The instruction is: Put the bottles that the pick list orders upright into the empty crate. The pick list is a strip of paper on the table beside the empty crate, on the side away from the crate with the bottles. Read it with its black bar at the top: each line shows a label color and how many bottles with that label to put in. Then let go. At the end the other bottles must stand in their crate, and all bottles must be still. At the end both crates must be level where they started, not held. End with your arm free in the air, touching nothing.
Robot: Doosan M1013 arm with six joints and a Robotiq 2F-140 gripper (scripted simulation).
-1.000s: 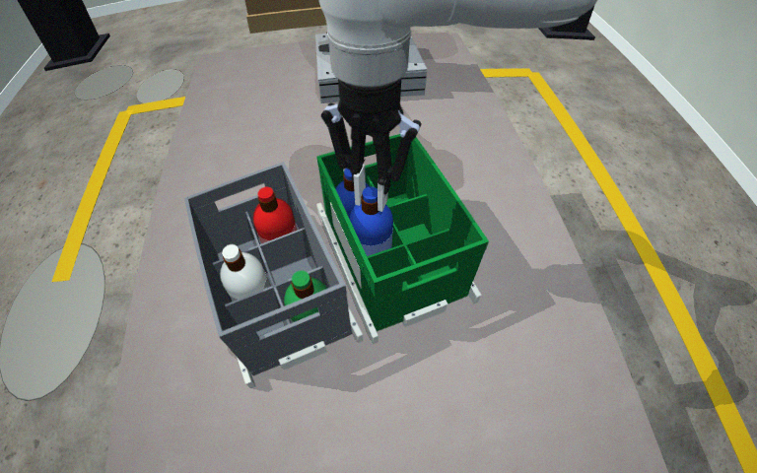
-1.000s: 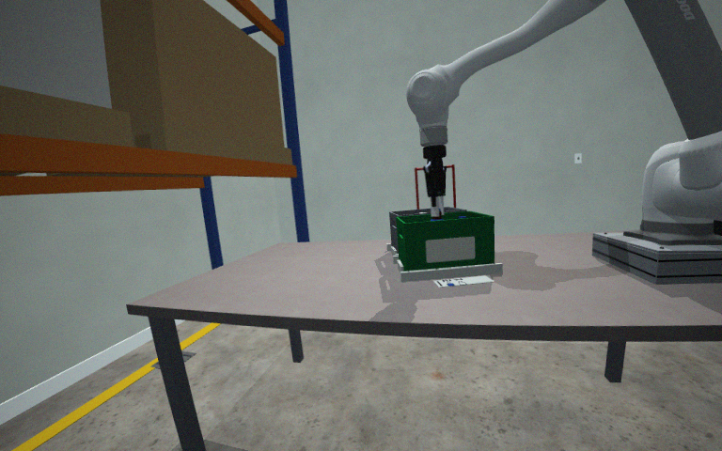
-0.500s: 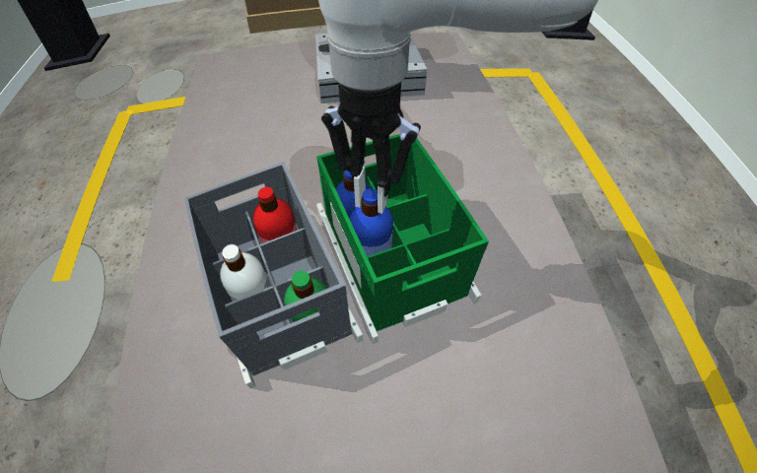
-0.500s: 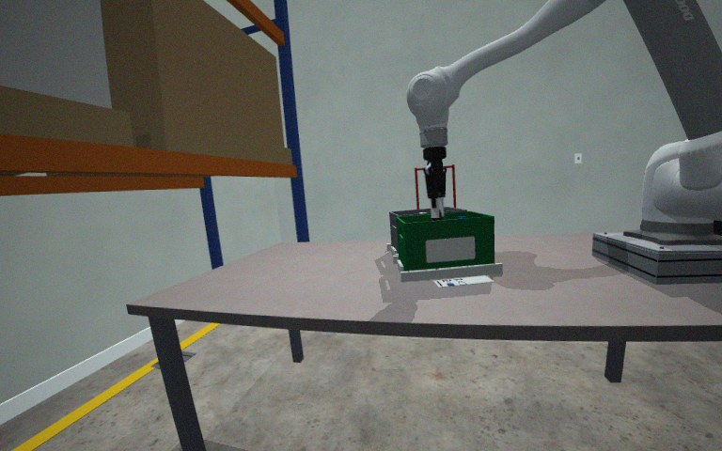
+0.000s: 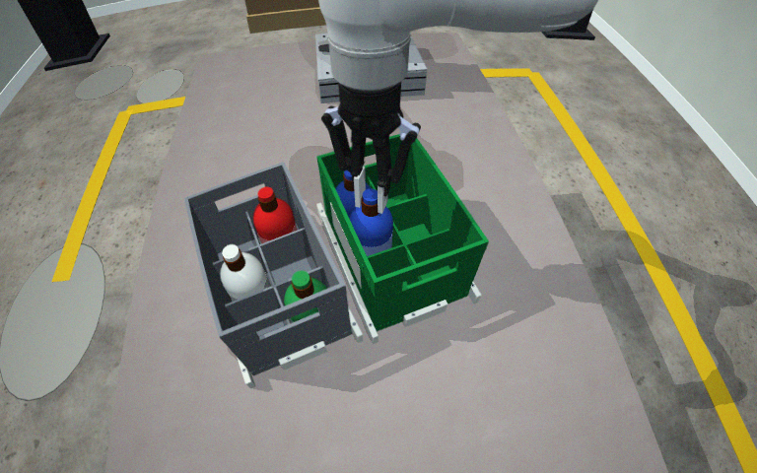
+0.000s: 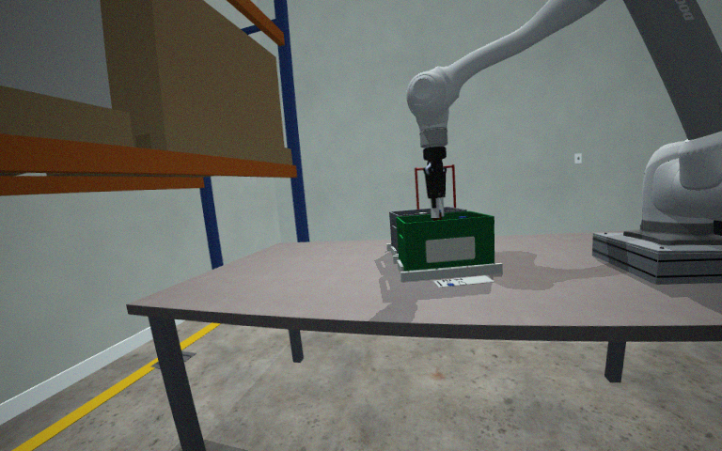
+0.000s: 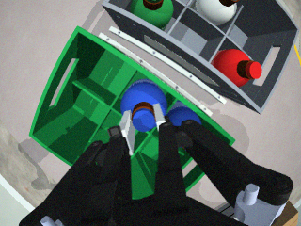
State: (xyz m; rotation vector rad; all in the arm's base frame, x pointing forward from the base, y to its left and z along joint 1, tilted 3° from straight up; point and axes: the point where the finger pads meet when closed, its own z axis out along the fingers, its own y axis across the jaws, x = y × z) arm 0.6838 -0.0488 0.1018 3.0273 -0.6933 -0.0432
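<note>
My hand is 120 mm above the green crate, 40 mm to the right of it and 10 mm past it. Also, from my hand: grey crate: 180 mm to the right, 120 mm below, 50 mm ahead; then green bottle: 120 mm to the right, 120 mm ahead, 110 mm below; then red-label bottle: 170 mm to the right, 110 mm below, 50 mm behind.
</note>
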